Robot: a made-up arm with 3 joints. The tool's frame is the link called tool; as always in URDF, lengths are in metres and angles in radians. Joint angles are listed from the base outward.
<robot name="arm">
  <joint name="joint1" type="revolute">
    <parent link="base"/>
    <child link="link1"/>
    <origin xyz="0 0 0.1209" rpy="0 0 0"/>
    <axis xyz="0 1 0"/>
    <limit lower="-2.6" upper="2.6"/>
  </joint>
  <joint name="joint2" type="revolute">
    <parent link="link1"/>
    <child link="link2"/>
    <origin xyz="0.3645 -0.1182 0.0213" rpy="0 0 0"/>
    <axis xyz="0 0 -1"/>
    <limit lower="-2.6" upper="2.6"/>
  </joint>
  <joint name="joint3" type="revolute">
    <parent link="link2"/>
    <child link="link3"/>
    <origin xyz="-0.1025 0.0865 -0.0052" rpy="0 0 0"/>
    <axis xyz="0 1 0"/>
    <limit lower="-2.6" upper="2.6"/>
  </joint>
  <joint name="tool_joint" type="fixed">
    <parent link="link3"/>
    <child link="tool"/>
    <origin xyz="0.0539 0.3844 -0.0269" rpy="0 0 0"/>
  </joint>
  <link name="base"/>
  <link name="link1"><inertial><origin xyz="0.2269 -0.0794 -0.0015"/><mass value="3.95"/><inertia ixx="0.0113" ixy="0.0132" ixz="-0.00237" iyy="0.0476" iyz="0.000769" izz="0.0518"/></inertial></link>
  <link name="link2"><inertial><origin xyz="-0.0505 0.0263 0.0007"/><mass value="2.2"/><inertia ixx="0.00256" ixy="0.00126" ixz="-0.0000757" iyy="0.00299" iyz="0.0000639" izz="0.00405"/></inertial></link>
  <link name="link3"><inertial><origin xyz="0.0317 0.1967 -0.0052"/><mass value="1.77"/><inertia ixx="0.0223" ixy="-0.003" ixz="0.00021" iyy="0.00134" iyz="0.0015" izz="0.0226"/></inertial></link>
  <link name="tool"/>
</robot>
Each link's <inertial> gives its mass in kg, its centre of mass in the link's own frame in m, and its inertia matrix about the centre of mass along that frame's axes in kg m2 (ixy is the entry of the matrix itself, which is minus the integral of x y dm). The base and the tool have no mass. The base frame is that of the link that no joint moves.
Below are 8 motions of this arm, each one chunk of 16 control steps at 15 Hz.
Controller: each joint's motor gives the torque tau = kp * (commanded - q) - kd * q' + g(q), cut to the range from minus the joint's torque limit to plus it. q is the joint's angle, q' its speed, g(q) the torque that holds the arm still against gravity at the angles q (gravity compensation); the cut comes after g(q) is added. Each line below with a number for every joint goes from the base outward.
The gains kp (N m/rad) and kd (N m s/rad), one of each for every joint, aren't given. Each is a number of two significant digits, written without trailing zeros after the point. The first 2 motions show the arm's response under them.
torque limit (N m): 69 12 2
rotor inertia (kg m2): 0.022 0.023 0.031
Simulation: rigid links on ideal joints. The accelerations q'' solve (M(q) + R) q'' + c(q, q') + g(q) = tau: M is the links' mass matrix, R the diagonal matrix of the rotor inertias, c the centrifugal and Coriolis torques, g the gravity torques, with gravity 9.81 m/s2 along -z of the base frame. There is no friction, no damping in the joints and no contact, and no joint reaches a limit. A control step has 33 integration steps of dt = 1/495 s. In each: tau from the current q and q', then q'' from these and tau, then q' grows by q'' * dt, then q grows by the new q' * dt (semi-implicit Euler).
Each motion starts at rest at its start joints. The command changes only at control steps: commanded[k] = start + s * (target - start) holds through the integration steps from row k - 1 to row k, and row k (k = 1, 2, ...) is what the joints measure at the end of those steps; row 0 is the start. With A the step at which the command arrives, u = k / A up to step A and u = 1 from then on. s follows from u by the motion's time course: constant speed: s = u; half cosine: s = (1 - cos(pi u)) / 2; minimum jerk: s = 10 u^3 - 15 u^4 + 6 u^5; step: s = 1 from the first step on.
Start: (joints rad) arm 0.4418 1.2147 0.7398
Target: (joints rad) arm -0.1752 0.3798 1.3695
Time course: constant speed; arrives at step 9
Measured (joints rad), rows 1 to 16:
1: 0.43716 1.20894 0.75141
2: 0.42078 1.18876 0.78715
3: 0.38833 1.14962 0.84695
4: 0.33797 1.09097 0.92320
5: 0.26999 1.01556 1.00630
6: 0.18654 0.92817 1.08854
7: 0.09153 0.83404 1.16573
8: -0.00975 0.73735 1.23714
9: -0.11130 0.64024 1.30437
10: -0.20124 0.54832 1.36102
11: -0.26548 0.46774 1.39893
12: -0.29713 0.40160 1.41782
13: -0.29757 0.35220 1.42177
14: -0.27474 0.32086 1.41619
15: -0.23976 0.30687 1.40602
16: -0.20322 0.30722 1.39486
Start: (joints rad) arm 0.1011 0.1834 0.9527
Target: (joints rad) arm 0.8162 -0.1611 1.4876
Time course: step
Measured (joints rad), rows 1 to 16:
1: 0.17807 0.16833 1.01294
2: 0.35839 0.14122 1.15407
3: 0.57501 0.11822 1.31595
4: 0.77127 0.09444 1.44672
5: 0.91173 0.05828 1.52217
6: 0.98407 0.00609 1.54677
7: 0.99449 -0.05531 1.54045
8: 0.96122 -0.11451 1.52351
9: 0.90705 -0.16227 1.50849
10: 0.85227 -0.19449 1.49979
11: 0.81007 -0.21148 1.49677
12: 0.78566 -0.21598 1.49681
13: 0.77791 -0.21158 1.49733
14: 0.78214 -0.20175 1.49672
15: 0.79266 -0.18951 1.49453
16: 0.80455 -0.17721 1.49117
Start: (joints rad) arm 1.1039 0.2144 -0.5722
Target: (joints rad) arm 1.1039 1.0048 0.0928
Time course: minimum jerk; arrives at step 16
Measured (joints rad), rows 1 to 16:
1: 1.10389 0.21452 -0.57198
2: 1.10383 0.21555 -0.57012
3: 1.10363 0.21948 -0.56342
4: 1.10320 0.22945 -0.54752
5: 1.10253 0.24915 -0.51835
6: 1.10170 0.28207 -0.47332
7: 1.10087 0.33072 -0.41215
8: 1.10022 0.39593 -0.33711
9: 1.09996 0.47647 -0.25269
10: 1.10021 0.56896 -0.16504
11: 1.10102 0.66820 -0.08104
12: 1.10233 0.76780 -0.00729
13: 1.10397 0.86102 0.05094
14: 1.10575 0.94175 0.09053
15: 1.10741 1.00534 0.11119
16: 1.10873 1.04937 0.11567

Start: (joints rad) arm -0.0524 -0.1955 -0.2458
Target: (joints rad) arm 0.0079 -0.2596 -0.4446
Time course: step
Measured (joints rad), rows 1 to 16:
1: -0.04414 -0.20023 -0.28051
2: -0.02651 -0.21123 -0.35123
3: -0.00766 -0.22496 -0.42053
4: 0.00729 -0.23902 -0.46759
5: 0.01628 -0.25170 -0.48744
6: 0.01955 -0.26176 -0.48560
7: 0.01866 -0.26856 -0.47187
8: 0.01555 -0.27209 -0.45552
9: 0.01188 -0.27283 -0.44272
10: 0.00877 -0.27154 -0.43595
11: 0.00672 -0.26903 -0.43480
12: 0.00578 -0.26603 -0.43729
13: 0.00570 -0.26310 -0.44113
14: 0.00616 -0.26062 -0.44454
15: 0.00682 -0.25879 -0.44659
16: 0.00747 -0.25763 -0.44718

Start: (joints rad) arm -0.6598 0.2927 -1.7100
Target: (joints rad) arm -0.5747 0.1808 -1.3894
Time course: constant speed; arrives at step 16
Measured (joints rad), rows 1 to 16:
1: -0.65924 0.29187 -1.70646
2: -0.65737 0.28934 -1.69576
3: -0.65396 0.28502 -1.67807
4: -0.64912 0.27929 -1.65569
5: -0.64321 0.27266 -1.63133
6: -0.63668 0.26557 -1.60717
7: -0.62995 0.25829 -1.58438
8: -0.62336 0.25098 -1.56321
9: -0.61711 0.24368 -1.54332
10: -0.61128 0.23638 -1.52414
11: -0.60583 0.22908 -1.50514
12: -0.60068 0.22178 -1.48597
13: -0.59571 0.21449 -1.46648
14: -0.59078 0.20724 -1.44666
15: -0.58581 0.20004 -1.42662
16: -0.58074 0.19290 -1.40646

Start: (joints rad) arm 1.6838 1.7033 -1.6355
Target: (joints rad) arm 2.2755 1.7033 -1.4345
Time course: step
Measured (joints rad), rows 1 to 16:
1: 1.71754 1.70021 -1.60562
2: 1.80531 1.69676 -1.54572
3: 1.92824 1.69944 -1.48795
4: 2.06688 1.70992 -1.44675
5: 2.20347 1.72529 -1.42241
6: 2.32368 1.74058 -1.40894
7: 2.41755 1.75147 -1.40045
8: 2.47971 1.75577 -1.39397
9: 2.50914 1.75354 -1.38952
10: 2.50842 1.74645 -1.38864
11: 2.48288 1.73684 -1.39276
12: 2.43957 1.72691 -1.40199
13: 2.38622 1.71821 -1.41486
14: 2.33029 1.71141 -1.42880
15: 2.27825 1.70650 -1.44114
16: 2.23501 1.70305 -1.44996

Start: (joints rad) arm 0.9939 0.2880 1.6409
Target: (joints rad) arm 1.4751 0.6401 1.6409
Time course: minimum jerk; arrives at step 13
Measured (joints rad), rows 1 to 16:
1: 0.99411 0.28811 1.64096
2: 0.99584 0.28902 1.64144
3: 1.00217 0.29237 1.64291
4: 1.01728 0.30055 1.64582
5: 1.04507 0.31617 1.65002
6: 1.08771 0.34148 1.65473
7: 1.14470 0.37772 1.65864
8: 1.21273 0.42457 1.66032
9: 1.28633 0.47963 1.65860
10: 1.35903 0.53848 1.65289
11: 1.42448 0.59529 1.64351
12: 1.47748 0.64404 1.63182
13: 1.51475 0.68011 1.62009
14: 1.53548 0.70158 1.61108
15: 1.54124 0.70941 1.60704
16: 1.53516 0.70646 1.60871

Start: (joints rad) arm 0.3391 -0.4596 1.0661
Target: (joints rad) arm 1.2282 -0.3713 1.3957
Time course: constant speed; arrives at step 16
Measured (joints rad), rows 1 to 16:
1: 0.34659 -0.45874 1.06893
2: 0.37019 -0.45610 1.07802
3: 0.41113 -0.45157 1.09400
4: 0.46598 -0.44552 1.11551
5: 0.52932 -0.43853 1.14021
6: 0.59585 -0.43126 1.16580
7: 0.66164 -0.42422 1.19063
8: 0.72454 -0.41772 1.21387
9: 0.78393 -0.41183 1.23547
10: 0.84031 -0.40646 1.25585
11: 0.89469 -0.40143 1.27559
12: 0.94816 -0.39652 1.29521
13: 1.00159 -0.39157 1.31506
14: 1.05551 -0.38649 1.33525
15: 1.11012 -0.38124 1.35575
16: 1.16537 -0.37581 1.37647

